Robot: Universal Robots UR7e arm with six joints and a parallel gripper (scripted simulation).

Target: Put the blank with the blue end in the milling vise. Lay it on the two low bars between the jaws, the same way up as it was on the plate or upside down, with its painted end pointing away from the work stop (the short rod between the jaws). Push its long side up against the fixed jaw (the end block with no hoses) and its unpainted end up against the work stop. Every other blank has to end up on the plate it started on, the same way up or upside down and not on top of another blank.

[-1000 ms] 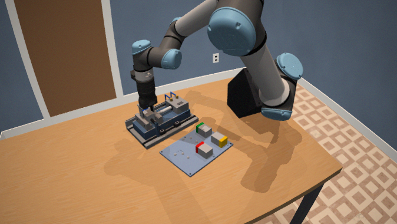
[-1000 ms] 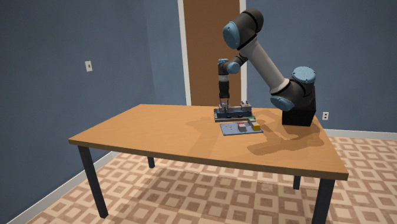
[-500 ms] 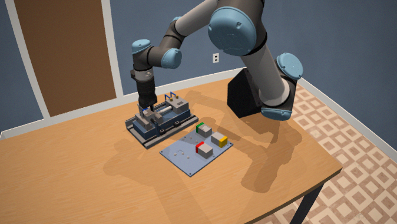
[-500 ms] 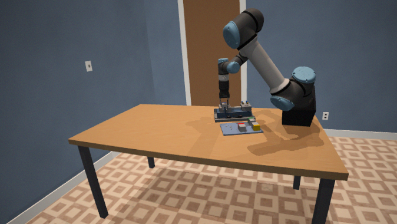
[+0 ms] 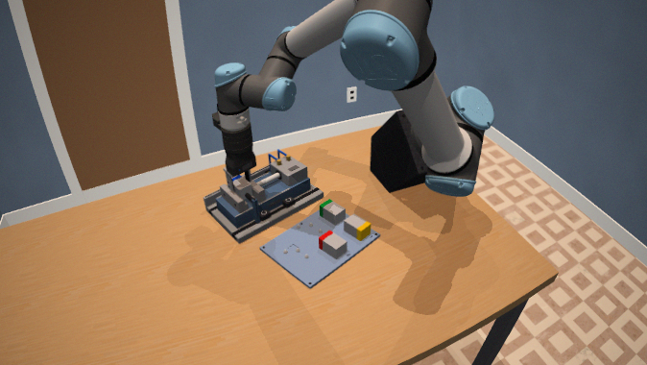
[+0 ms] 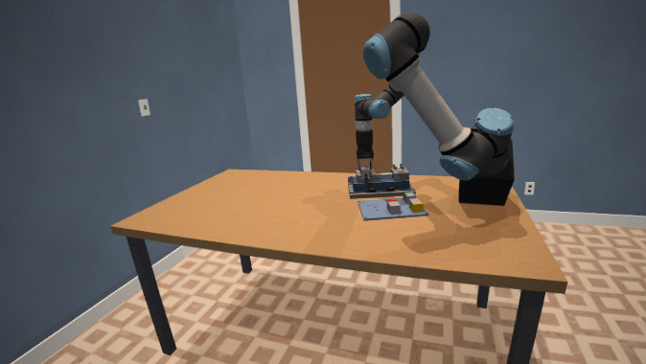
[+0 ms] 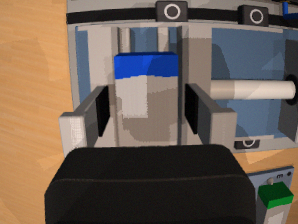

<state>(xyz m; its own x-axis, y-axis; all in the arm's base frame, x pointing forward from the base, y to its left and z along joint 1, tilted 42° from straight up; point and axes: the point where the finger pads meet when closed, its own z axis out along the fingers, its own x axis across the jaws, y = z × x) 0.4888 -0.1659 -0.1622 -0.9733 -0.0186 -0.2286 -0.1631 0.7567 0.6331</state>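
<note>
The blue-ended blank lies 3 cm below my hand. From my hand the other things lie so: work stop (5 cm to the left, 4 cm below, 1 cm behind); then pale rod (9 cm behind, 5 cm below, 1 cm to the right); then fixed jaw (5 cm below, 3 cm ahead, 1 cm to the left).
</note>
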